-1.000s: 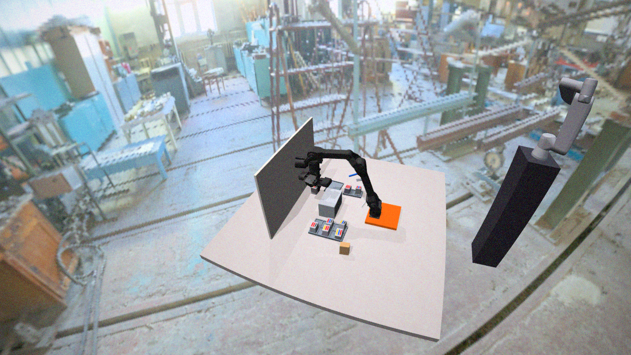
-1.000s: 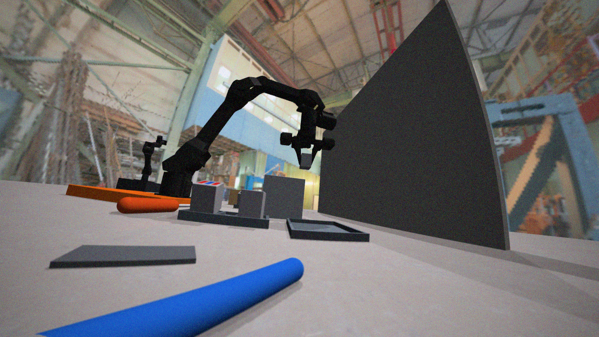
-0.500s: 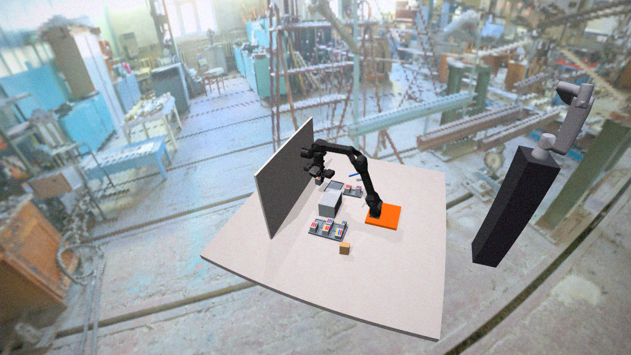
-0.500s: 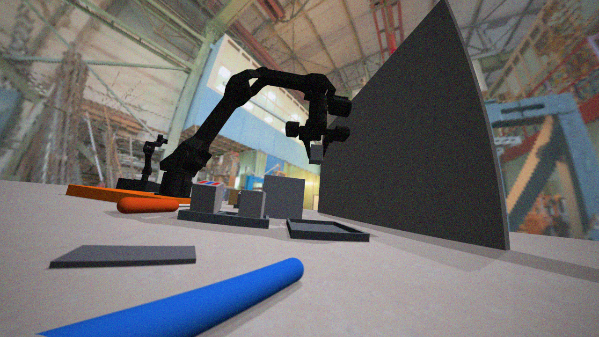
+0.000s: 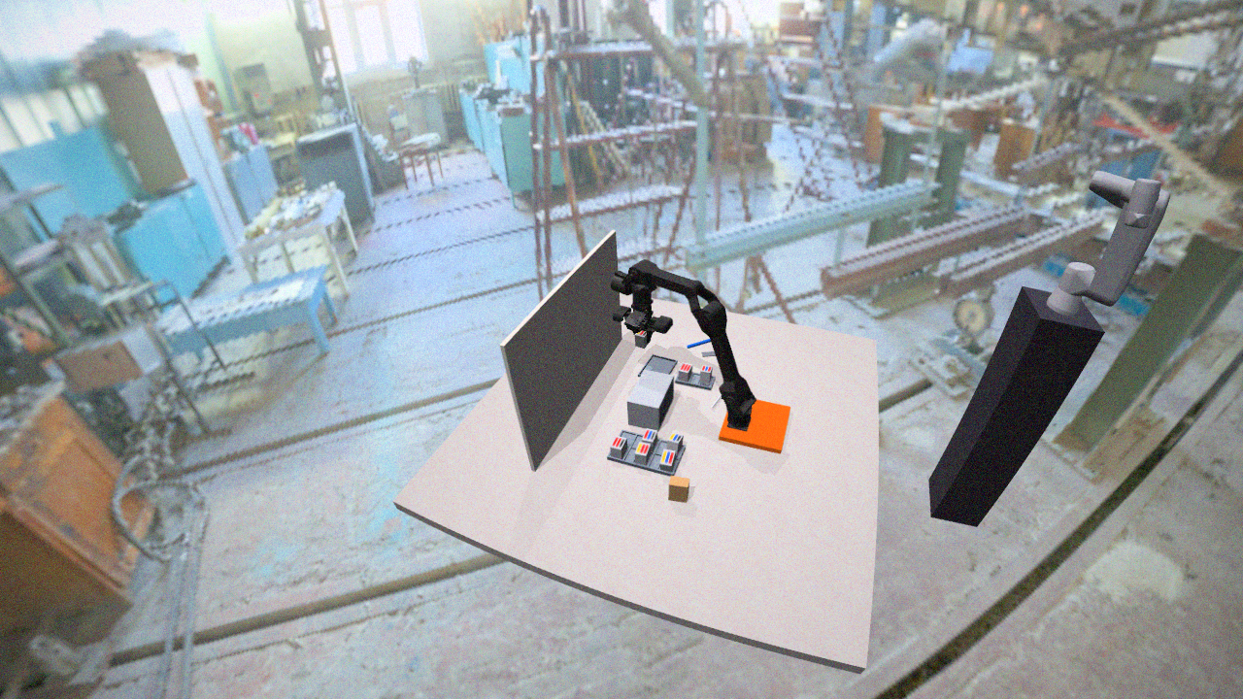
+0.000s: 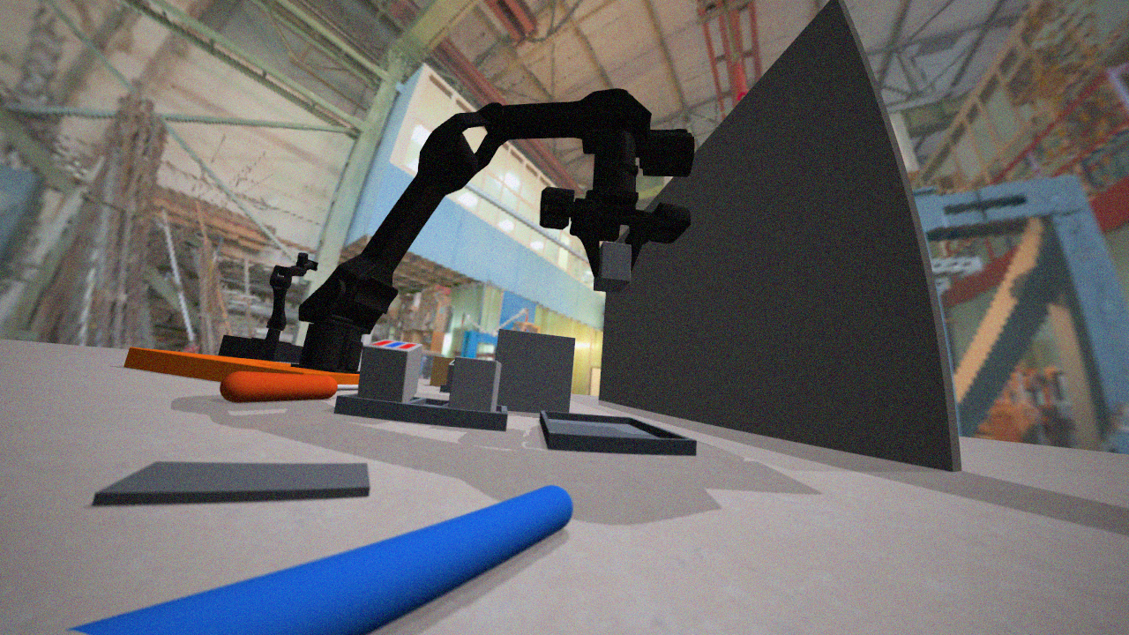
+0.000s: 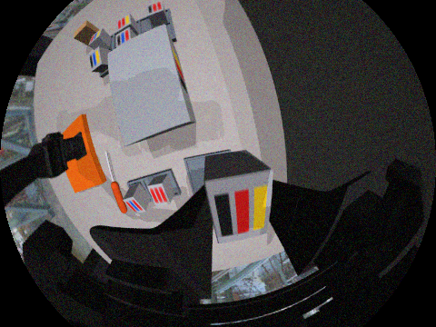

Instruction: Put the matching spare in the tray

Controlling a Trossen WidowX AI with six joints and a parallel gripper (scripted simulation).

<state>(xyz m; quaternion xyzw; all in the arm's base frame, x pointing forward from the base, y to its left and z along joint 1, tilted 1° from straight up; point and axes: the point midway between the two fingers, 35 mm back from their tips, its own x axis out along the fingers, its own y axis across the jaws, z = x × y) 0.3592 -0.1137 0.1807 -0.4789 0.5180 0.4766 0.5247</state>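
The dark tray is 2 cm behind my gripper tip, 7 cm to the right of it and 16 cm below it. Also, from my gripper tip: tall grey wall panel: 16 cm ahead, 14 cm to the left, 6 cm above; then grey spare block: 2 cm above; then mounted unit: 8 cm behind, 14 cm to the left, 12 cm below.
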